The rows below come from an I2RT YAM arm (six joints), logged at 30 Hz.
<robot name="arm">
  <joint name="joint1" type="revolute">
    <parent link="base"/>
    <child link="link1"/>
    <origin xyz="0 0 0.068" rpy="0 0 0"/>
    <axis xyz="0 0 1"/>
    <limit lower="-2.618" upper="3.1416"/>
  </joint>
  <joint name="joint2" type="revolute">
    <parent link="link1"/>
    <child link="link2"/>
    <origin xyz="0.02 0.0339 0.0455" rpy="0 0 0"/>
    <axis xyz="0 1 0"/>
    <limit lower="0" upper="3.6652"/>
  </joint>
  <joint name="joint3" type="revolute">
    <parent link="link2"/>
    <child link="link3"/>
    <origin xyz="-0.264 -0.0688 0" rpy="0 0 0"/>
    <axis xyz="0 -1 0"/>
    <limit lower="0" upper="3.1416"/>
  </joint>
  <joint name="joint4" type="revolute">
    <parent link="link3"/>
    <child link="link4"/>
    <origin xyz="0.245 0.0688 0.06" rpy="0 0 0"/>
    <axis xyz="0 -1 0"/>
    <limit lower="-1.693" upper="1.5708"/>
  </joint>
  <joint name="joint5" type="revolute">
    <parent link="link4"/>
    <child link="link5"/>
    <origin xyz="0.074 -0.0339 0.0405" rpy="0 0 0"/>
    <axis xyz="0 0 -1"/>
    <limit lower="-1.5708" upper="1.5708"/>
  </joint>
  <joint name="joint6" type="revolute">
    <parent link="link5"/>
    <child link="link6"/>
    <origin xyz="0.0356 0 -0.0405" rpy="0 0 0"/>
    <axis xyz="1 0 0"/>
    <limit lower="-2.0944" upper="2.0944"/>
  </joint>
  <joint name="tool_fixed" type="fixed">
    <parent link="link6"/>
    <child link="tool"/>
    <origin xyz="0 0 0" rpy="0 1.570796 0"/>
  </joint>
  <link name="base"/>
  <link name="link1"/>
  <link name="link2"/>
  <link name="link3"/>
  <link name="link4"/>
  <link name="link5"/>
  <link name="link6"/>
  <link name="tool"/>
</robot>
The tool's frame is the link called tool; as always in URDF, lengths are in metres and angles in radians.
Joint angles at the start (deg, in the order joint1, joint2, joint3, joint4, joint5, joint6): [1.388, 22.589, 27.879, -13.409, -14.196, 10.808]
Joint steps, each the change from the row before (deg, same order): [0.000, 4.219, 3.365, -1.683, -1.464, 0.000]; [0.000, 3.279, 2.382, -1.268, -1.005, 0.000]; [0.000, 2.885, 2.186, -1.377, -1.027, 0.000]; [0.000, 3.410, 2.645, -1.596, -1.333, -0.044]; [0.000, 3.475, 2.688, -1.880, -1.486, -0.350]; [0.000, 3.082, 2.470, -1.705, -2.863, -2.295]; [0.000, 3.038, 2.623, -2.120, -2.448, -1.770]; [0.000, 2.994, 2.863, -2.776, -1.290, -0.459]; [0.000, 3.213, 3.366, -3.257, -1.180, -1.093]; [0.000, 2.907, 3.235, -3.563, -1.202, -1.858]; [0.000, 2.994, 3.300, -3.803, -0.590, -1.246]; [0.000, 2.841, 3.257, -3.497, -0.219, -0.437]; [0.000, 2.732, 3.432, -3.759, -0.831, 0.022]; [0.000, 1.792, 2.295, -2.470, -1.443, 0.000]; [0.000, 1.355, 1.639, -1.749, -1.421, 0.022]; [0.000, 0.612, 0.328, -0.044, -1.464, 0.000]
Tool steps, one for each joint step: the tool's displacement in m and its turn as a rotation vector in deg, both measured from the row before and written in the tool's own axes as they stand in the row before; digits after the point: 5 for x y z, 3 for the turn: [-0.01045, 0.00114, 0.00690, -0.978, 2.682, 0.654]; [-0.00691, 0.00019, 0.00617, -0.597, 2.231, 0.603]; [-0.00609, 0.00014, 0.00547, -0.637, 2.141, 0.613]; [-0.00757, 0.00013, 0.00663, -0.890, 2.451, 0.700]; [-0.00721, -0.00016, 0.00704, -0.999, 2.740, 0.552]; [-0.00667, 0.00067, 0.00618, -2.479, 2.582, -1.428]; [-0.00687, 0.00000, 0.00573, -2.138, 2.595, -0.714]; [-0.00705, -0.00084, 0.00498, -1.005, 2.725, 0.837]; [-0.00856, -0.00074, 0.00458, -0.919, 2.846, 0.350]; [-0.00751, -0.00053, 0.00353, -1.008, 2.907, -0.294]; [-0.00731, -0.00127, 0.00356, -0.467, 3.056, 0.492]; [-0.00767, -0.00129, 0.00285, -0.150, 2.668, 1.113]; [-0.00785, -0.00029, 0.00168, -0.772, 2.648, 1.585]; [-0.00525, 0.00051, 0.00082, -1.405, 1.703, 1.038]; [-0.00378, 0.00040, 0.00087, -1.393, 1.256, 0.826]; [-0.00151, -0.00022, 0.00172, -1.458, 0.303, 0.187]
